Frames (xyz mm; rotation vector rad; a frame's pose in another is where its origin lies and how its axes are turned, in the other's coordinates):
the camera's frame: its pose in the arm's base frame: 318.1 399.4 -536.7 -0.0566 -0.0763 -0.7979
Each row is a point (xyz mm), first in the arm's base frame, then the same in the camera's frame.
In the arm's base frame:
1: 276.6 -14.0 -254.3
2: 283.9 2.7 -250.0
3: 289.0 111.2 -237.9
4: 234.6 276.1 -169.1
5: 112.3 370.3 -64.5
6: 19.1 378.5 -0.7
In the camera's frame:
1: 291.1 -324.0 250.3
2: 284.7 -307.3 255.5
3: 212.0 -228.2 276.0
4: 62.8 -153.8 360.1
5: -80.1 -178.1 477.5
6: -145.0 -240.6 546.1

